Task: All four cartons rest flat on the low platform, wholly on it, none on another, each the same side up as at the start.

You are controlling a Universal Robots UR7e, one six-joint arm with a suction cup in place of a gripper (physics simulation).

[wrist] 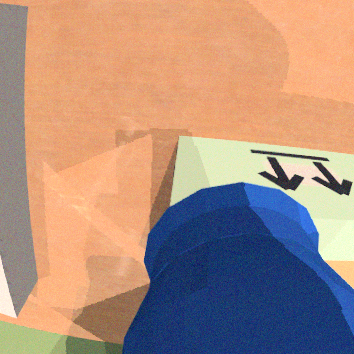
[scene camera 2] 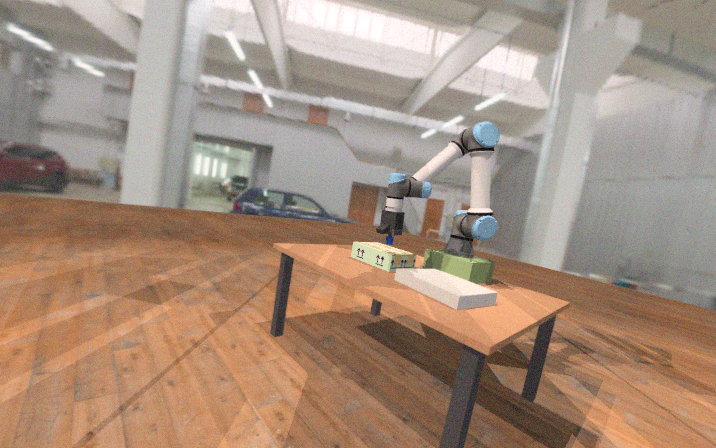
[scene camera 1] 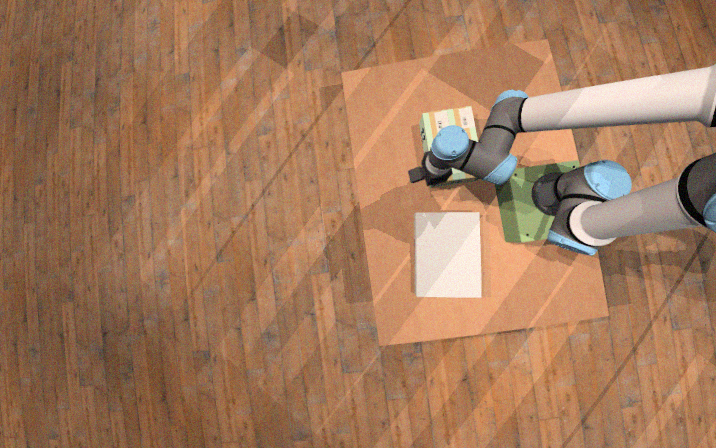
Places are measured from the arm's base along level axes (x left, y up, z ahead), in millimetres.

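Where they show: end effector, tool point: (wrist: 232, 263) (scene camera 2: 388, 243); arm's base, origin of the base link: (scene camera 2: 458, 254) (scene camera 1: 552, 194).
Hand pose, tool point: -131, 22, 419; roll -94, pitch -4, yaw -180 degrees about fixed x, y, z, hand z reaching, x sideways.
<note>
Each offset is from my tool point to the top centre of the thing, as dx, dy, dz. Level surfaces: height alone.
Pale green and tan cartons {-52, -48, -68} (scene camera 1: 445, 117) (scene camera 2: 382, 256) (wrist: 228, 165) with black arrow marks lie close together as one block on the wooden table {dy -130} (scene camera 1: 387, 120) (scene camera 2: 329, 258) (wrist: 140, 70). The arm's wrist hides much of the block from above. The low white platform {+288, -82, -34} (scene camera 1: 447, 255) (scene camera 2: 445, 287) (wrist: 14, 140) lies flat on the table beside them and carries nothing. My blue suction cup (scene camera 2: 389, 239) (wrist: 239, 274) hangs right over a corner of the carton block, at or just above its top; I cannot tell whether it touches. It holds nothing.
The arm's green base block (scene camera 1: 517, 212) (scene camera 2: 469, 268) (wrist: 28, 341) stands on the table beside the cartons and the platform. The table stands on a wooden floor (scene camera 1: 203, 241) in a large hall. The arm's links reach over the table's right side.
</note>
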